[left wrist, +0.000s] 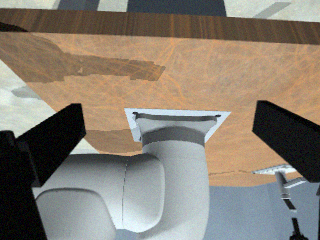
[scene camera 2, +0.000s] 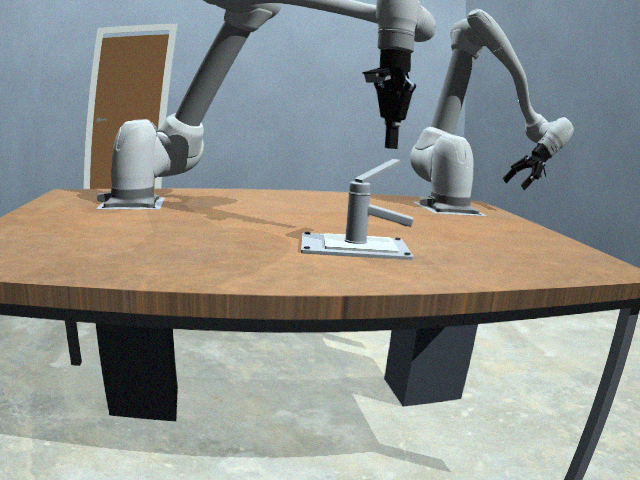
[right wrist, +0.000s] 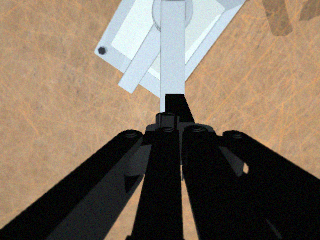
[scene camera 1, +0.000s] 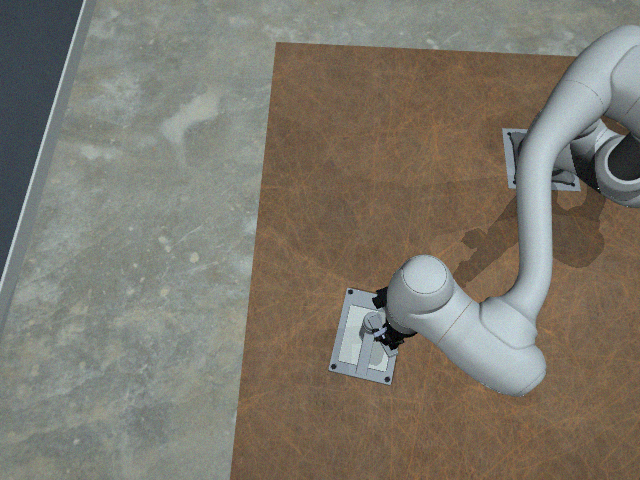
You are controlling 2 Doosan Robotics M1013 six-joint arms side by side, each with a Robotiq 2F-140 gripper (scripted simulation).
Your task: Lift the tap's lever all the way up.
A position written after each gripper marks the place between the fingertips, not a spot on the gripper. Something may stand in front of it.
Observation:
In view: the left gripper [scene camera 2: 513, 184], the right gripper [scene camera 2: 391, 148] and a flat lever [right wrist: 172, 38].
The left gripper also shows in the left wrist view [left wrist: 169, 117]. The right gripper is seen too in the right wrist view [right wrist: 173, 109].

